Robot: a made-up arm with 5 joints.
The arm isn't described. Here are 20 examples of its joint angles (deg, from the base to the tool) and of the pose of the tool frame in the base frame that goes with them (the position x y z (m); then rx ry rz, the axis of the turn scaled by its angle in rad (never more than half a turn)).
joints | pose
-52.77 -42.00 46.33 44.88 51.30 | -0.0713 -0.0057 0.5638 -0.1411 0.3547 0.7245
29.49 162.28 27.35 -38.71 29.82 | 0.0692 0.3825 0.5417 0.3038 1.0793 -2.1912
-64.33 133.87 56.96 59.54 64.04 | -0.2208 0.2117 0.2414 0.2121 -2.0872 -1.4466
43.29 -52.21 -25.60 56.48 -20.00 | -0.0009 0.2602 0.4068 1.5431 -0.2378 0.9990
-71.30 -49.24 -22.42 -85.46 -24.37 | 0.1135 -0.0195 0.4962 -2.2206 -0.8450 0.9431
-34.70 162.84 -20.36 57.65 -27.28 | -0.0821 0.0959 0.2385 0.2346 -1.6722 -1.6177
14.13 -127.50 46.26 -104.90 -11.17 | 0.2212 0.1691 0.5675 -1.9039 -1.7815 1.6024
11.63 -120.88 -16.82 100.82 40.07 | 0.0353 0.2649 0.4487 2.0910 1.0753 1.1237
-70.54 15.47 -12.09 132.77 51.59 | -0.0836 -0.0613 0.5116 1.4864 -0.8101 0.2444
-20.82 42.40 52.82 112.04 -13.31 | -0.3061 0.2464 0.4715 1.7692 -0.0093 -0.9130
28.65 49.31 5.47 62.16 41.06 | -0.1908 0.2182 0.4631 0.9989 -1.0693 -1.3248
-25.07 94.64 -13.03 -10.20 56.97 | -0.1955 0.1255 0.3611 -1.1610 -1.0992 -0.7282
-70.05 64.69 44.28 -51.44 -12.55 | -0.4345 -0.0295 0.3625 -1.4822 0.6312 -0.8184
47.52 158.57 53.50 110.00 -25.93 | 0.1621 0.1579 0.6970 -0.8857 1.3318 1.7569
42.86 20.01 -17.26 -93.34 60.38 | -0.0840 0.1844 0.4023 -0.8789 -0.3088 0.2400
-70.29 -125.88 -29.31 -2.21 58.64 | -0.0786 0.0763 0.2831 1.1787 0.7584 2.1482
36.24 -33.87 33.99 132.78 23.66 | -0.1315 0.0582 0.4590 2.5208 0.4049 -0.7121
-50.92 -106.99 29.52 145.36 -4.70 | 0.0279 0.1168 0.4910 0.4081 1.9829 -0.3187
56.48 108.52 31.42 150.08 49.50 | -0.0907 0.3407 0.7150 0.0744 1.1227 1.7935
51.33 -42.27 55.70 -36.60 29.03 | -0.1699 0.0137 0.3956 0.1864 -0.0705 1.1313
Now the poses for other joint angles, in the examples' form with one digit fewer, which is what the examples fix.
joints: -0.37 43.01 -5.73 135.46 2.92
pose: -0.183 0.171 0.438 2.154 -1.128 -0.236
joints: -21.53 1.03 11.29 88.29 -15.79
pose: -0.235 0.078 0.376 1.149 0.397 0.124
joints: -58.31 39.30 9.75 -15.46 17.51
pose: -0.225 -0.093 0.388 -1.109 -0.326 0.047
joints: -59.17 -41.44 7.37 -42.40 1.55
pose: 0.032 -0.097 0.496 -1.674 0.127 1.340
